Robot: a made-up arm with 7 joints. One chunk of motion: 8 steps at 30 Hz.
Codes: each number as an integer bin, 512 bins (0 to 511) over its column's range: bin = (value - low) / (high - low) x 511, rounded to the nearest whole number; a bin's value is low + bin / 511 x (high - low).
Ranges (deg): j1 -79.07..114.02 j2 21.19..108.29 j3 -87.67..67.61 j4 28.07..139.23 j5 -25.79..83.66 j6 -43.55..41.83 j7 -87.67..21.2
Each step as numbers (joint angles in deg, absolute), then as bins.
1 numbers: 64.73 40.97 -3.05 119.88 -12.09 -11.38 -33.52
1 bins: 381 116 278 422 64 193 254
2 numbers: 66.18 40.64 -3.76 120.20 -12.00 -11.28 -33.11
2 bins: 384 114 276 424 64 193 256
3 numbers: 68.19 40.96 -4.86 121.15 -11.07 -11.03 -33.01
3 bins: 390 116 273 428 69 195 257
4 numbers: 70.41 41.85 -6.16 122.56 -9.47 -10.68 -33.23
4 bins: 396 121 268 434 76 197 256
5 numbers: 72.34 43.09 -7.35 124.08 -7.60 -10.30 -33.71
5 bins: 401 128 264 441 85 199 253
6 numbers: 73.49 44.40 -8.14 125.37 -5.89 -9.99 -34.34
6 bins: 404 136 262 447 93 201 250
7 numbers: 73.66 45.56 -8.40 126.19 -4.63 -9.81 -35.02
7 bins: 404 143 261 451 99 202 247
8 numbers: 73.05 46.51 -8.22 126.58 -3.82 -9.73 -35.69
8 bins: 403 149 261 453 103 202 244
